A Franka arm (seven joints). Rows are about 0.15 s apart.
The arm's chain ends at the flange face. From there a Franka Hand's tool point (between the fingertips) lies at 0.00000 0.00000 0.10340 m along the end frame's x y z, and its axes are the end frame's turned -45 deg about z.
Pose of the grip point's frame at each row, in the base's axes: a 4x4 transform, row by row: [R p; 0 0 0 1], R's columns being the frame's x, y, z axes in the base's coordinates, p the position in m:
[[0.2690 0.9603 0.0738 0.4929], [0.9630 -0.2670 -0.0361 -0.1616], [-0.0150 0.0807 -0.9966 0.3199], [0 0 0 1]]
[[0.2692 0.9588 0.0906 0.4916], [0.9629 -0.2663 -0.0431 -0.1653], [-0.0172 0.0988 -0.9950 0.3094], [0 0 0 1]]
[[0.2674 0.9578 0.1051 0.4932], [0.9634 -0.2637 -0.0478 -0.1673], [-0.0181 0.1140 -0.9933 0.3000], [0 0 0 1]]
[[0.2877 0.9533 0.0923 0.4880], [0.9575 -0.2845 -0.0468 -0.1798], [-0.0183 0.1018 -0.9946 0.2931], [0 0 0 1]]
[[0.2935 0.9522 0.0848 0.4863], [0.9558 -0.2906 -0.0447 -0.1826], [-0.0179 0.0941 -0.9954 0.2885], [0 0 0 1]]
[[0.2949 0.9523 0.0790 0.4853], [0.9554 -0.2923 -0.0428 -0.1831], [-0.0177 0.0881 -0.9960 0.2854], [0 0 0 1]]
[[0.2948 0.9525 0.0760 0.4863], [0.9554 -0.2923 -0.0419 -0.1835], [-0.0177 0.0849 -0.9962 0.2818], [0 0 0 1]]
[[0.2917 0.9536 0.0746 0.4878], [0.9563 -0.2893 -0.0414 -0.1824], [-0.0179 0.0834 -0.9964 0.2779], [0 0 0 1]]
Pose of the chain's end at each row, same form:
[[0.8692 0.4888 0.0738 0.4853], [0.4921 -0.8697 -0.0361 -0.1579], [0.0465 0.0677 -0.9966 0.4229], [0 0 0 1]]
[[0.8683 0.4876 0.0906 0.4822], [0.4926 -0.8692 -0.0431 -0.1608], [0.0577 0.0820 -0.9950 0.4123], [0 0 0 1]]
[[0.8663 0.4882 0.1051 0.4823], [0.4948 -0.8677 -0.0478 -0.1624], [0.0678 0.0934 -0.9933 0.4027], [0 0 0 1]]
[[0.8775 0.4707 0.0923 0.4785], [0.4759 -0.8782 -0.0468 -0.1750], [0.0590 0.0849 -0.9946 0.3959], [0 0 0 1]]
[[0.8808 0.4658 0.0848 0.4775], [0.4704 -0.8813 -0.0447 -0.1780], [0.0539 0.0792 -0.9954 0.3914], [0 0 0 1]]
[[0.8819 0.4649 0.0790 0.4771], [0.4689 -0.8823 -0.0428 -0.1787], [0.0498 0.0748 -0.9960 0.3884], [0 0 0 1]]
[[0.8820 0.4651 0.0760 0.4784], [0.4689 -0.8823 -0.0419 -0.1792], [0.0475 0.0725 -0.9962 0.3848], [0 0 0 1]]
[[0.8806 0.4680 0.0746 0.4801], [0.4716 -0.8808 -0.0414 -0.1781], [0.0463 0.0716 -0.9964 0.3809], [0 0 0 1]]

